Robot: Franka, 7 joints.
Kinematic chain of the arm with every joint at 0, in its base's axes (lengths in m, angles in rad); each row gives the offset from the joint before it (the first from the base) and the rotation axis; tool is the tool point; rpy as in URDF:
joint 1: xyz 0 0 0.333 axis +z
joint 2: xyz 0 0 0 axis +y
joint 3: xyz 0 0 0.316 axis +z
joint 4: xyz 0.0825 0 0 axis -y
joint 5: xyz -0.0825 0 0.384 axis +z
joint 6: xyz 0 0 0 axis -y
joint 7: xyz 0.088 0 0 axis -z
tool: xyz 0 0 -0.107 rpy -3.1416 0 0
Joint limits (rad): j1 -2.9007..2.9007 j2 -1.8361..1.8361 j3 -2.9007..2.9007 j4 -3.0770..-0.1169 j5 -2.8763..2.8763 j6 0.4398..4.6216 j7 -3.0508..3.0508
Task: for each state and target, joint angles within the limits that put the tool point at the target. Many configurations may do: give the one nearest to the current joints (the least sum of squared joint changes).
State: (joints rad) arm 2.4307 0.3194 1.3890 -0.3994 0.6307 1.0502 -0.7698
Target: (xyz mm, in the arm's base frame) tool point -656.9 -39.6 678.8
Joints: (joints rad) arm 2.6226 0.8711 1.1443 -0.6447 0.5414 1.2371 -0.7698
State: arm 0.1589 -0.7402 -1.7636 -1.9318 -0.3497 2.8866 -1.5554
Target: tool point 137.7 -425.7 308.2
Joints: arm 0.1371 -0.8012 -1.5270 -2.6316 -0.4000 2.7793 -1.5554
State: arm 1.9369 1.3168 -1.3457 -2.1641 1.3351 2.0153 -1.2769
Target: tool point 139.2 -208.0 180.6
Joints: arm 1.3689 1.5796 -1.1146 -2.9786 1.2656 1.9841 -1.2769
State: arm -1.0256 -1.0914 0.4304 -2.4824 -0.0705 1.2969 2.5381
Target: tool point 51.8 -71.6 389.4
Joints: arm -1.0740 -1.2703 0.3641 -3.0081 -0.1286 0.8471 2.5381
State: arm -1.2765 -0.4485 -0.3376 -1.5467 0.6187 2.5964 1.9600
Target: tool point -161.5 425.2 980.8
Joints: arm -1.5920 -1.3147 -0.2874 -1.2669 0.6139 2.6564 1.9600
